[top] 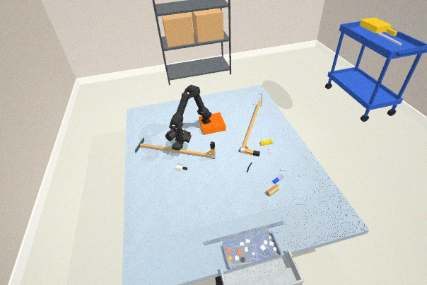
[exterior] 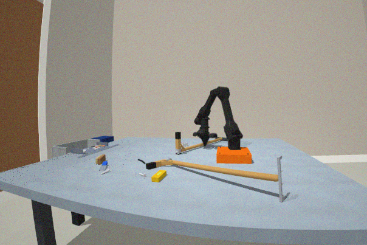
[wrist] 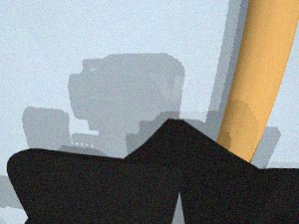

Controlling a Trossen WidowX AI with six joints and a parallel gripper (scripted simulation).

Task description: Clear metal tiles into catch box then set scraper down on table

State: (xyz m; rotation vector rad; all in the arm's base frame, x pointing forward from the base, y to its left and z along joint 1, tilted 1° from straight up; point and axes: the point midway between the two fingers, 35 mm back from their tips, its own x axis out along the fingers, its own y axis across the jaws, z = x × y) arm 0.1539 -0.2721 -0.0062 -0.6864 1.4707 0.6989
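Right now my gripper tip is 1 cm short of the scraper, 4 cm to the left of it and 5 cm below it. The rest, counted from my gripper tip: white-and-black piece: 18 cm ahead, 6 cm to the right; yellow block: 25 cm ahead, 58 cm to the left; black curved strip: 39 cm ahead, 35 cm to the left, 1 cm below.
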